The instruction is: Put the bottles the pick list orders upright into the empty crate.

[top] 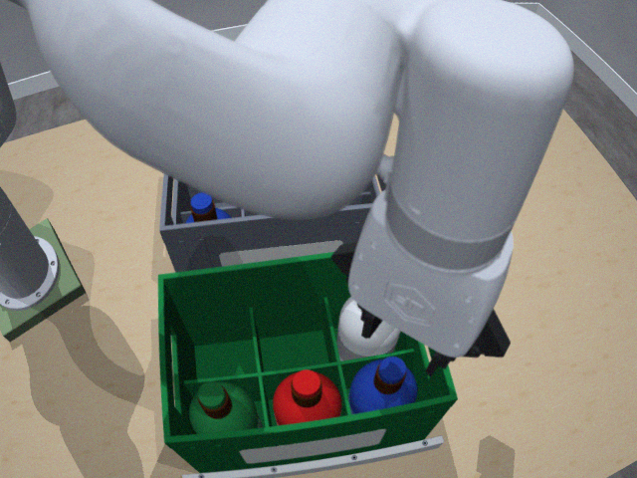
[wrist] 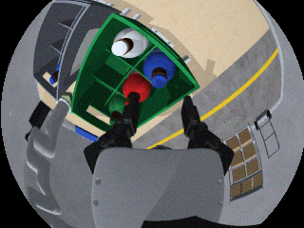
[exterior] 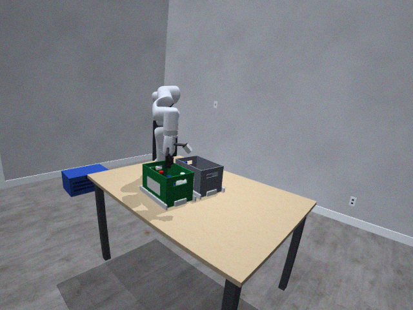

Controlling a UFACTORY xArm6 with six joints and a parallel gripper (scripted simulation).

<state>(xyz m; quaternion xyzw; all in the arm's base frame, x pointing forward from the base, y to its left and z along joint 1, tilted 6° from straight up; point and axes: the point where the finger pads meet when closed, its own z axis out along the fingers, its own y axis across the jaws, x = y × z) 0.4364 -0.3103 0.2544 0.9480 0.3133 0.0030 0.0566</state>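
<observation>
Right now the red-label bottle is 8 cm behind my hand, 1 cm to the left of it and 15 cm below it. From my hand the other things lie so: green crate (8 cm behind, 6 cm to the left, 15 cm below); white-label bottle (2 cm ahead, 9 cm to the left, 15 cm below); green bottle (18 cm behind, 3 cm to the left, 15 cm below).
</observation>
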